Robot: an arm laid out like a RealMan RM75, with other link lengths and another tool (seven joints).
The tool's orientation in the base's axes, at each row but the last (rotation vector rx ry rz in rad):
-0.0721 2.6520 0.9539
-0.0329 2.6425 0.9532
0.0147 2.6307 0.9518
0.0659 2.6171 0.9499
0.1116 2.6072 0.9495
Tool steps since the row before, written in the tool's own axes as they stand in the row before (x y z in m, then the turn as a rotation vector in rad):
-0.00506 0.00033 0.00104 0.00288 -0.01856 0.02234
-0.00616 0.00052 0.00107 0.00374 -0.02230 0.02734
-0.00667 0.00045 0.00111 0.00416 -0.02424 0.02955
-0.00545 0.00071 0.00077 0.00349 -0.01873 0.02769
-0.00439 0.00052 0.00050 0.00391 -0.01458 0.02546
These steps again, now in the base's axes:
0.00503 0.00060 0.00104 0.00641 -0.00019 -0.02847
0.00607 0.00052 0.00149 0.00759 0.00011 -0.03466
0.00659 0.00021 0.00158 0.00811 0.00003 -0.03758
0.00531 0.00014 0.00160 0.00768 0.00304 -0.03258
0.00424 -0.00015 0.00133 0.00627 0.00497 -0.02850

